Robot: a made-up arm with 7 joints. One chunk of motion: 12 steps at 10 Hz.
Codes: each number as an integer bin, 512 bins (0 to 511) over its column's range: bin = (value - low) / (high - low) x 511, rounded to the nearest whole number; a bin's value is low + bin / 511 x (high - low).
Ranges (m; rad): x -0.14..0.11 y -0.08..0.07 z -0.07..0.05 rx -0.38..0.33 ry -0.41..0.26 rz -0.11..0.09
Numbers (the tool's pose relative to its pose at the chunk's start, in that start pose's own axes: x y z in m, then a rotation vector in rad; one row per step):
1: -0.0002 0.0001 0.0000 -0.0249 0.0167 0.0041
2: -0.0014 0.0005 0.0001 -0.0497 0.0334 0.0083
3: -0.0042 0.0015 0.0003 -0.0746 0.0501 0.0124
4: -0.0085 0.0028 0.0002 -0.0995 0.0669 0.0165
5: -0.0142 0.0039 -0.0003 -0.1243 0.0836 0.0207
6: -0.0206 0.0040 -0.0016 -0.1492 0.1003 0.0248
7: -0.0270 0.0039 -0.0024 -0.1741 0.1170 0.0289
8: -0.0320 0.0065 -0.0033 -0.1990 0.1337 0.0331
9: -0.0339 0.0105 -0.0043 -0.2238 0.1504 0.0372
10: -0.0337 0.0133 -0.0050 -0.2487 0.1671 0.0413
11: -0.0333 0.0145 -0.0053 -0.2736 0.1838 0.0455
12: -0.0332 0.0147 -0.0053 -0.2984 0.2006 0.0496
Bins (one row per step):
1: 286 273 298 256 325 292
2: 283 274 299 238 338 302
3: 278 278 299 220 351 313
4: 269 282 299 202 364 323
5: 257 286 297 184 376 334
6: 244 286 291 166 389 344
7: 231 286 288 148 402 355
8: 221 295 284 130 415 366
9: 217 308 280 112 427 376
10: 217 318 277 94 440 387
11: 218 322 276 77 453 397
12: 218 323 276 59 466 408

